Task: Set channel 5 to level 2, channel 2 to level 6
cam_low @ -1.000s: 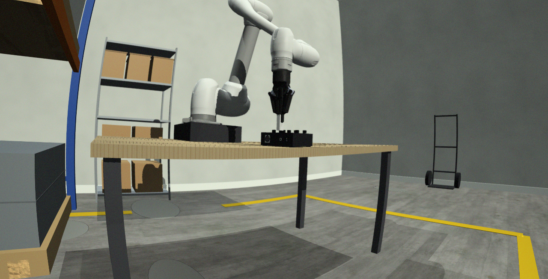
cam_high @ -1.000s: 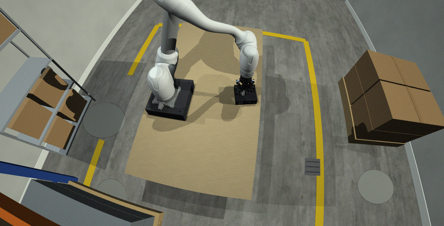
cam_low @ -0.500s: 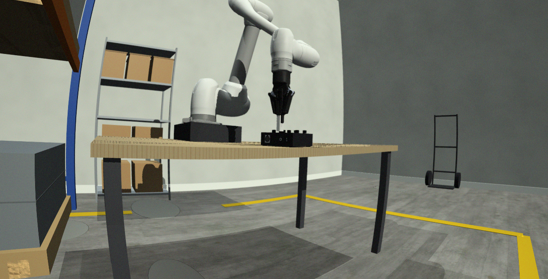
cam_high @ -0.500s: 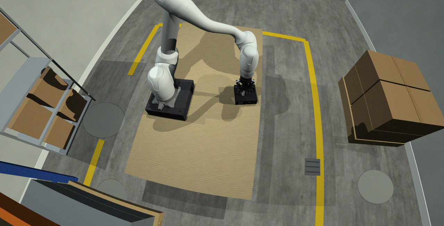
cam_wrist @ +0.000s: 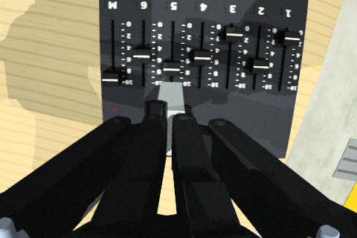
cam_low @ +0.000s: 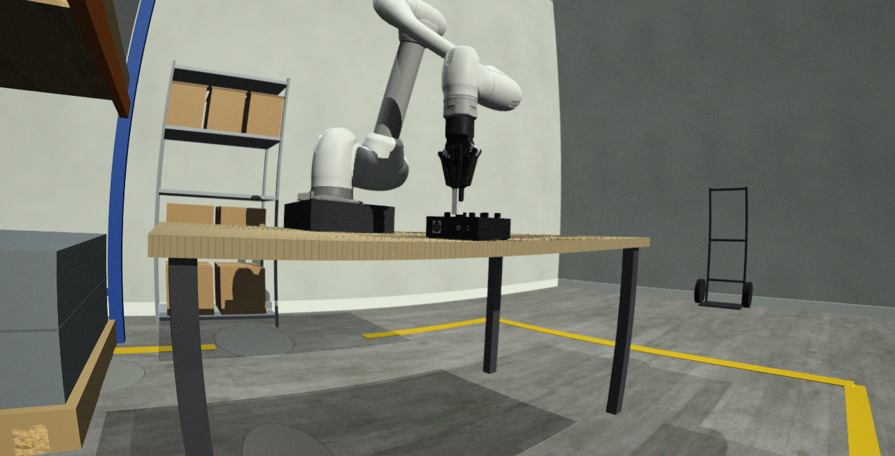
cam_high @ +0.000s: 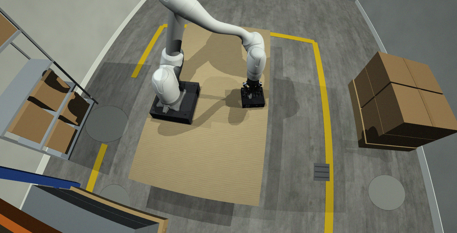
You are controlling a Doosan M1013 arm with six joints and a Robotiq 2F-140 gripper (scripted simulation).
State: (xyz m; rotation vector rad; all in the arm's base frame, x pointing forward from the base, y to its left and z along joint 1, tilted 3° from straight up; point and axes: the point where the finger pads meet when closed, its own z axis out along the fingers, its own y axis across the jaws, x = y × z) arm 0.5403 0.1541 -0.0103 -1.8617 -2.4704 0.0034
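Now: hand 3 cm above the channel 5 fader cap, 2 cm to the right of it and 1 cm past it. From my hand the other things lie so: fader 6 cap (3 cm to the left, 3 cm below, 3 cm behind); then master fader cap (5 cm behind, 3 cm below); then fader 4 cap (4 cm to the left, 3 cm below, 1 cm ahead).
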